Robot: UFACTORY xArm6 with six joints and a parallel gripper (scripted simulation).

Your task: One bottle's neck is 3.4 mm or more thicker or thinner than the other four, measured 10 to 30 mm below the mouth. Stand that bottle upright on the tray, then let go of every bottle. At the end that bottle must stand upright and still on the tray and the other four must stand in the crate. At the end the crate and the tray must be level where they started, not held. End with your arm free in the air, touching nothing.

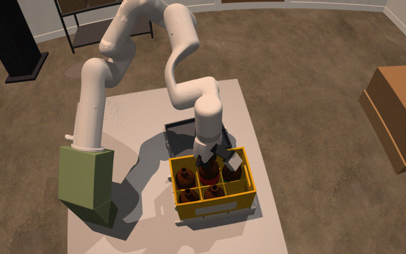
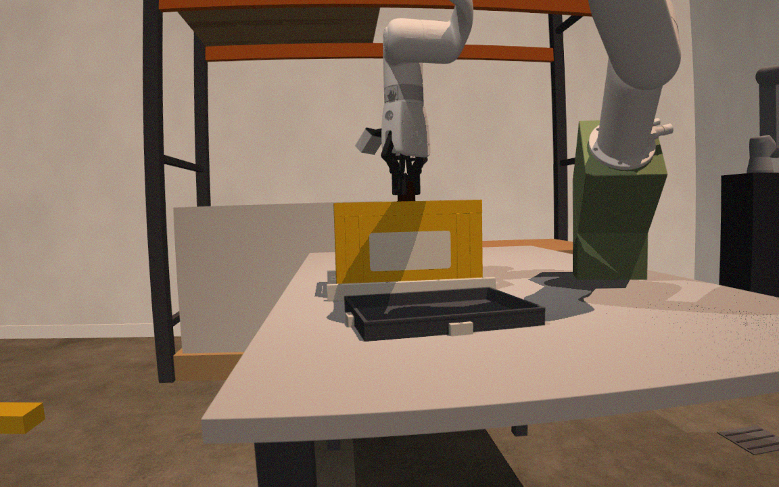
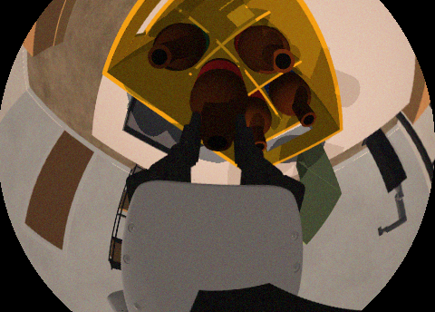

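Right now the glass bottle is 7 cm below my hand. Round my hand: yellow crate 1 cm ahead, 4 cm to the right, 12 cm below; then dark tray 5 cm behind, 23 cm to the left, 20 cm below.
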